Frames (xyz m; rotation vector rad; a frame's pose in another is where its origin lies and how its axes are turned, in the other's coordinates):
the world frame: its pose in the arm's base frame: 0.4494 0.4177 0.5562 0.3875 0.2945 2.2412
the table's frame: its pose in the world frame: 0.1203 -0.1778 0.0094 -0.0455 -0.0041 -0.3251
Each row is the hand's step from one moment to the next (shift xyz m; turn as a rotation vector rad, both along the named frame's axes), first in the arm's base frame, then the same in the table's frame.
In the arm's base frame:
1: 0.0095 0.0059 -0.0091 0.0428 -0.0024 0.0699
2: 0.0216 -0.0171 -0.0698 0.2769 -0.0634 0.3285
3: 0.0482 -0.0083 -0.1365 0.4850 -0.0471 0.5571
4: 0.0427 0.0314 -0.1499 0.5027 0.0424 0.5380
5: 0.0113 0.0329 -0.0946 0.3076 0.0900 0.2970
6: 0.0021 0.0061 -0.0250 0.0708 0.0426 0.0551
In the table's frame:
1: 0.0015 -0.0134 -0.0050 -0.0124 -0.0132 0.0800
2: -0.0286 -0.0360 -0.0593 -0.1337 -0.1093 0.3985
3: -0.0347 -0.0846 -0.1125 -0.1759 -0.2204 0.6843
4: 0.0033 -0.0985 -0.1248 -0.1002 -0.2742 0.6773
5: 0.0198 -0.0532 -0.0833 -0.0039 -0.2015 0.3877
6: 0.0031 -0.0124 -0.0225 0.0185 -0.0586 0.0780

